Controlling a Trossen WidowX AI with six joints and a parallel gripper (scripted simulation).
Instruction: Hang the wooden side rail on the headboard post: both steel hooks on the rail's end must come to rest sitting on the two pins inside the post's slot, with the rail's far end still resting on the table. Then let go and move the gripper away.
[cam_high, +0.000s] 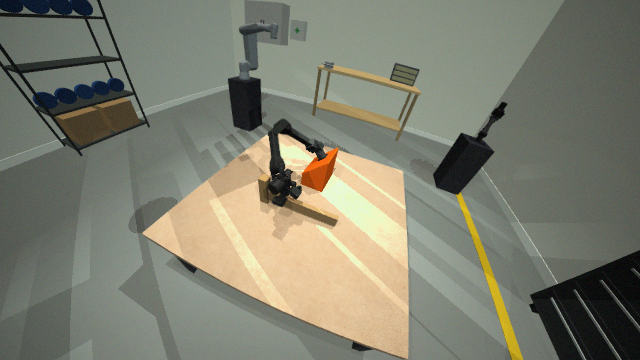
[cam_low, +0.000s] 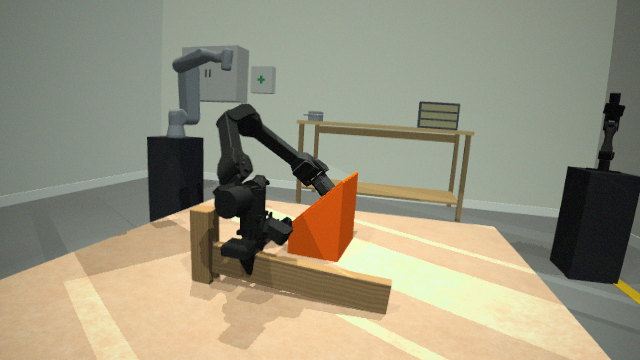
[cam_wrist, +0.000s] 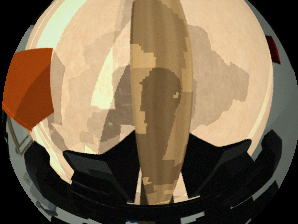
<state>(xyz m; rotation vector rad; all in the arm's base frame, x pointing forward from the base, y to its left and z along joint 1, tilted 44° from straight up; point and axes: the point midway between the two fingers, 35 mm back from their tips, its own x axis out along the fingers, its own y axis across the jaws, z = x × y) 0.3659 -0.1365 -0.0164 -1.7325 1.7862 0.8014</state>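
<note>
My gripper tip is now 12 cm to the left of the headboard post and 5 cm below it.
</note>
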